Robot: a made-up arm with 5 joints.
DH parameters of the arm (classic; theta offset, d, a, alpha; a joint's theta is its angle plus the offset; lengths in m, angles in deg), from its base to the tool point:
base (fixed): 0 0.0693 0 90
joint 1: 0 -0.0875 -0.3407 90
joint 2: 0 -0.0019 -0.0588 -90
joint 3: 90 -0.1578 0.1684 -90
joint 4: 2.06 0 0.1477 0
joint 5: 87.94 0.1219 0.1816 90
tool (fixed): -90 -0.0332 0 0
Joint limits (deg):
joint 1: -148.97..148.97
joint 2: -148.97..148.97
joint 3: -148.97..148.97
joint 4: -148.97..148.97
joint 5: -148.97..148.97
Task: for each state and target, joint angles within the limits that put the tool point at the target. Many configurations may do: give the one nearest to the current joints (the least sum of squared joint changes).
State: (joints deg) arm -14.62 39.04 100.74 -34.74 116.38
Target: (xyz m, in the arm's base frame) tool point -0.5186 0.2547 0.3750
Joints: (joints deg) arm -38.44 35.80 81.11 -5.22 147.21
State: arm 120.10 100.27 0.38 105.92 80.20
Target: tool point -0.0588 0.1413 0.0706
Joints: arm 106.68 143.43 51.15 119.10 102.56
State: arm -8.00 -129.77 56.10 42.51 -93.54
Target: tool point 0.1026 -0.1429 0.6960
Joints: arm -46.55 -127.52 -2.81 8.12 -111.24
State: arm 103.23 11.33 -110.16 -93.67 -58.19
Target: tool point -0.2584 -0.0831 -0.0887
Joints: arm 80.33 18.00 -68.79 -87.83 -56.86
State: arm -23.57 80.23 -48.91 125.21 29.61
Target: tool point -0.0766 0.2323 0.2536
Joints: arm -40.68 89.63 -50.36 107.75 18.14
